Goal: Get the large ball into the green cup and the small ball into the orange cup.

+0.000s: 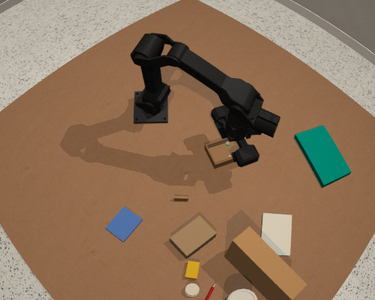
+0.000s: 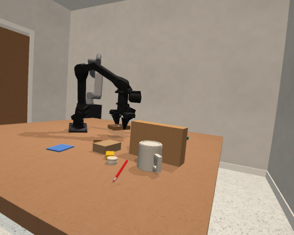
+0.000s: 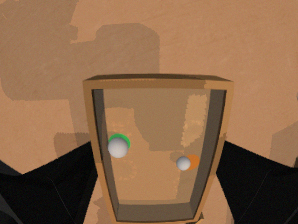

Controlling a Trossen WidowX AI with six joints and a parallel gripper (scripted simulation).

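Right now the wooden puzzle is 30 mm below my hand and 10 mm to the right of it. Also, from my hand: green slab 280 mm to the left, 190 mm ahead, 80 mm below; then white slab 280 mm ahead, 90 mm below, 50 mm to the right; then tan box 240 mm to the right, 130 mm ahead, 70 mm below.
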